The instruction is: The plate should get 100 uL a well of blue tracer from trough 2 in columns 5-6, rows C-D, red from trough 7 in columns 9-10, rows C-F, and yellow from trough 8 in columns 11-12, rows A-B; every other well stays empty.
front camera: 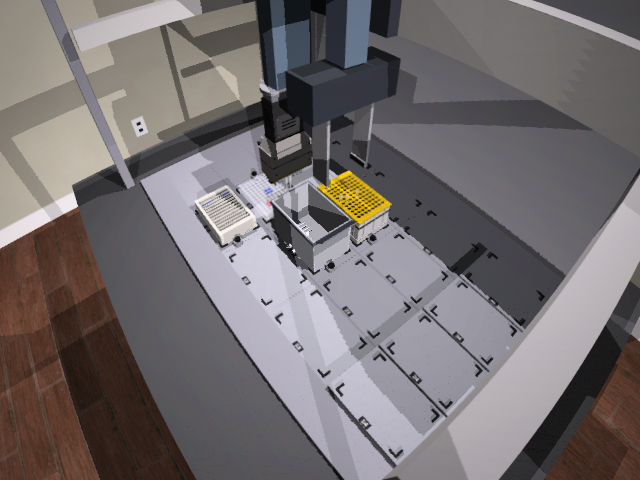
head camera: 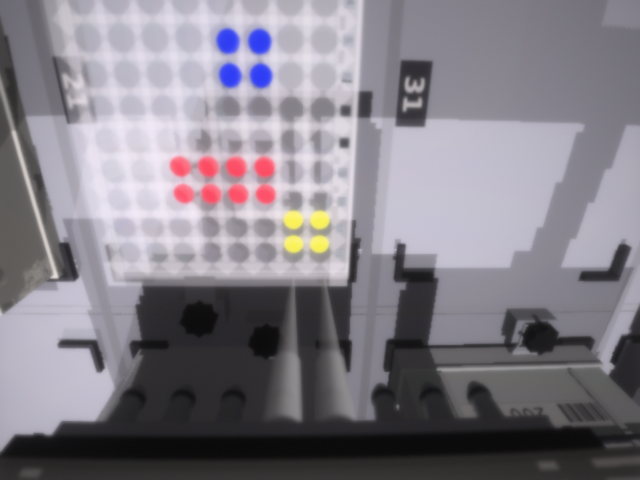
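The plate [front camera: 248, 187] [head camera: 155, 93] shows filled wells in the head view: four blue in columns 5-6, rows C-D; eight red in columns 9-10, rows C-F; four yellow in columns 11-12, rows A-B. Its upper end is cut off there. The pipetting head [front camera: 285, 162] [head camera: 320, 439] carries two pale tips [head camera: 310, 372] on its middle channels, over the plate's column-12 end. No liquid shows in the tips. The trough rack [front camera: 224, 214] is left of the plate; a blue strip shows in one trough. The parked plate gripper [front camera: 341, 172] hangs open and empty.
A grey open waste bin [front camera: 330, 250] with loose tips inside stands in front of the plate. The yellow tip rack [front camera: 361, 198] [head camera: 496, 387] stands right of the bin, with a few pale tips in its holes. Low black corner brackets and dark knobs dot the deck.
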